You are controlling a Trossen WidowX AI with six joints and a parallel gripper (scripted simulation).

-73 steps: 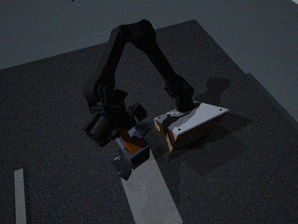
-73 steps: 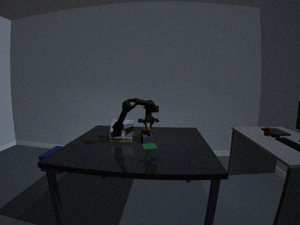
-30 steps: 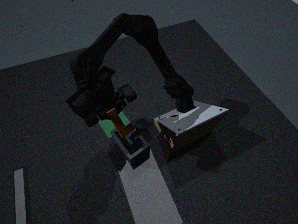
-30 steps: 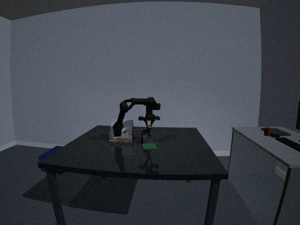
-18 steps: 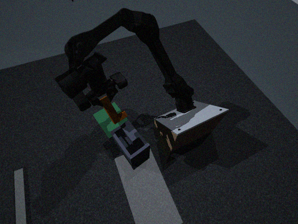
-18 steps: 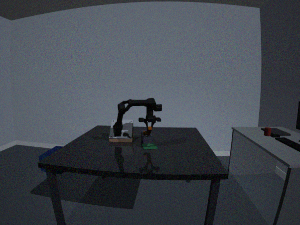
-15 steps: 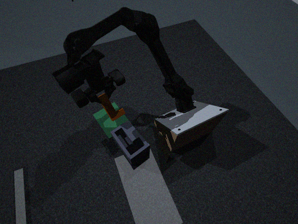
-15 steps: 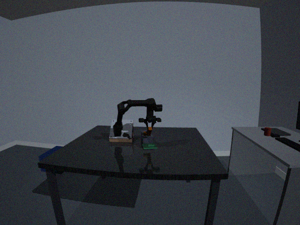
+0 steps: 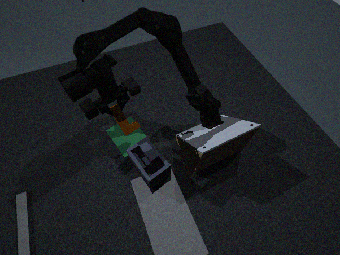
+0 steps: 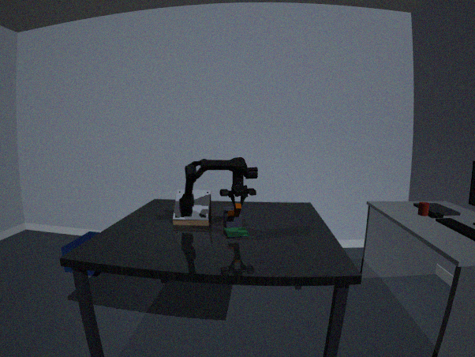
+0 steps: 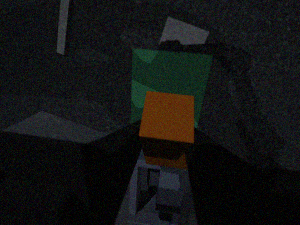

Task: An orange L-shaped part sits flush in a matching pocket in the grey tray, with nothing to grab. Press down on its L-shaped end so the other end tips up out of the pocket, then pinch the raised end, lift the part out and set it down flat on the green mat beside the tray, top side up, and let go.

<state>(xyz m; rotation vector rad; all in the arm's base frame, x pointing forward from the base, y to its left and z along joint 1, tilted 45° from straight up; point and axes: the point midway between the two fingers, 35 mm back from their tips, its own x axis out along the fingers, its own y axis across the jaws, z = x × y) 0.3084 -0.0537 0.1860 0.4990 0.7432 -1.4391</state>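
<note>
Now: gripper tip 16 cm above the green mat, 2 cm to the right of it and 1 cm past it. Round my gripper tip: orange L-shaped part (3 cm to the left, 3 cm below, 2 cm behind).
</note>
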